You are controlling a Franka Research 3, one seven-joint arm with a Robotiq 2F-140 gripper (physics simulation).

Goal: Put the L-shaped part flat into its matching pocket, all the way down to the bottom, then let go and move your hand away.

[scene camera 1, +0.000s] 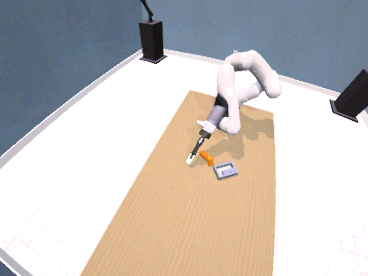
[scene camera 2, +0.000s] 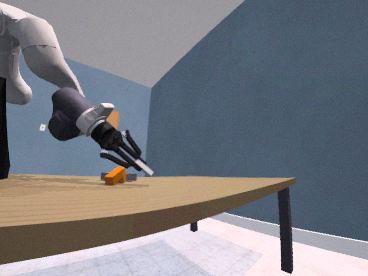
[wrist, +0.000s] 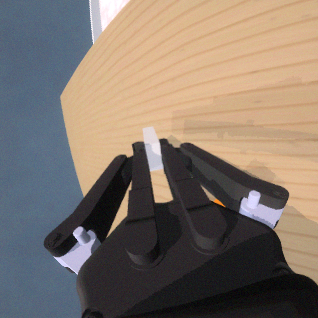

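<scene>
The orange L-shaped part (scene camera 1: 206, 158) (scene camera 2: 116, 176) lies on the table between the gripper and the tray. In the wrist view a small orange bit of it (wrist: 218, 203) shows beside the right finger linkage; the rest is hidden. The grey-blue tray (scene camera 1: 216, 173) with the pocket lies beside the part, apart from the gripper; in scene camera 2 it is partly hidden behind the part. My gripper (scene camera 1: 189, 159) (scene camera 2: 145, 167) (wrist: 149, 136) is shut with its white fingertips together and nothing between them. It is tilted, with the tips low over the table beside the part.
The wooden table (scene camera 1: 185, 215) (scene camera 2: 215, 192) (wrist: 225, 65) carries the part and the tray. The table's edge shows at the left in the wrist view. Dark pedestals (scene camera 1: 151, 41) (scene camera 1: 351, 97) stand on the floor away from the table.
</scene>
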